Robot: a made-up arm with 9 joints. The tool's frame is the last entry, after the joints.
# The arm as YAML. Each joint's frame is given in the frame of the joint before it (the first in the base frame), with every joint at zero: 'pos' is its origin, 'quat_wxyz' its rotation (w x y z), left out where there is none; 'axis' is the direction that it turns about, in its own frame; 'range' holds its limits. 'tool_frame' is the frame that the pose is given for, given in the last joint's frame.
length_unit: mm
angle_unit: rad
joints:
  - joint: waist
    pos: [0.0, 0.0, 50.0]
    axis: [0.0, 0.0, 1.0]
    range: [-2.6, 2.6]
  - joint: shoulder
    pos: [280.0, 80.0, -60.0]
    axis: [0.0, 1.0, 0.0]
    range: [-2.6, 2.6]
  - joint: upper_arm
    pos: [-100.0, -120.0, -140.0]
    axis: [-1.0, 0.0, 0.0]
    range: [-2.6, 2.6]
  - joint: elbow
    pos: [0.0, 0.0, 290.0]
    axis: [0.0, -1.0, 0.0]
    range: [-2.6, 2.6]
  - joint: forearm
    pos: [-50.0, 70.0, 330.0]
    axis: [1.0, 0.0, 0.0]
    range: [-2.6, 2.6]
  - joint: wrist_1
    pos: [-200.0, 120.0, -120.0]
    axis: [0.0, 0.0, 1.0]
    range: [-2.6, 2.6]
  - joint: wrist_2
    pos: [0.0, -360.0, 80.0]
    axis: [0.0, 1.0, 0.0]
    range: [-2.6, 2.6]
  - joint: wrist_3
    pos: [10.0, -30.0, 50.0]
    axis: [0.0, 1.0, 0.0]
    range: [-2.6, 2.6]
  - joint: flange
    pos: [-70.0, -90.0, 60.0]
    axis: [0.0, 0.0, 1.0]
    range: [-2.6, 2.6]
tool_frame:
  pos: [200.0, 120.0, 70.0]
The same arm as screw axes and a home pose.
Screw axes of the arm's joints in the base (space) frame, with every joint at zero. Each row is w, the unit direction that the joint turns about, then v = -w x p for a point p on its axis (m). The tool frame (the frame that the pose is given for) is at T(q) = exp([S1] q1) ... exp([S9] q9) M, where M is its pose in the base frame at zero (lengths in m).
S1: w 0 0 1 v 0 0 0
S2: w 0 1 0 v 0.01 0 0.28
S3: w -1 0 0 v 0 0.15 -0.04
S4: w 0 -1 0 v 0.14 0 -0.18
S5: w 1 0 0 v 0 0.47 -0.03
S6: w 0 0 1 v 0.15 0.07 0
S7: w 0 1 0 v -0.43 0 -0.07
S8: w 0 1 0 v -0.48 0 -0.06
S9: w 0 0 1 v -0.33 0.13 0
M: xyz 0.07 -0.21 0.61 (m) quaternion w x y z 1 0 0 0
Joint limits (deg, base to tool): -148.97..148.97 -148.97..148.97 -148.97..148.97 -148.97..148.97 -148.97..148.97 -148.97..148.97 -148.97..148.97 -148.97..148.97 -148.97..148.97

